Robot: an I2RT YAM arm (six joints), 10 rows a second.
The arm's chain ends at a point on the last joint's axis. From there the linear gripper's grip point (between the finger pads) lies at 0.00 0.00 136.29 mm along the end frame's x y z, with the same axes.
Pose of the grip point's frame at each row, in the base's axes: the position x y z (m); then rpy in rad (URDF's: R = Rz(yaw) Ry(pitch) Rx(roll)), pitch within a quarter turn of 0, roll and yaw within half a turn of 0:
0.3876, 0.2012, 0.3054, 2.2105, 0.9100, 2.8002
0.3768, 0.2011, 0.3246, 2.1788, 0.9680, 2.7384
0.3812, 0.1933, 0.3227, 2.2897, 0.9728, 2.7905
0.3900, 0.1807, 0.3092, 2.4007, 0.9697, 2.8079
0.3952, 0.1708, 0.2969, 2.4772, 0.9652, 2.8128
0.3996, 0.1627, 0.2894, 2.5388, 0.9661, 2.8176
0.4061, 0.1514, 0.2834, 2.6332, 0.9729, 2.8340
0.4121, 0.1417, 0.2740, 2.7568, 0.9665, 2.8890
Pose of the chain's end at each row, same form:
0.2905, 0.1197, 0.3553, 2.2105, 0.9100, 2.8002
0.2739, 0.1234, 0.3687, 2.1788, 0.9680, 2.7384
0.2763, 0.1225, 0.3732, 2.2897, 0.9728, 2.7905
0.2815, 0.1210, 0.3661, 2.4007, 0.9697, 2.8079
0.2846, 0.1198, 0.3580, 2.4772, 0.9652, 2.8128
0.2874, 0.1189, 0.3532, 2.5388, 0.9661, 2.8176
0.2922, 0.1180, 0.3504, 2.6332, 0.9729, 2.8340
0.2987, 0.1181, 0.3458, 2.7568, 0.9665, 2.8890

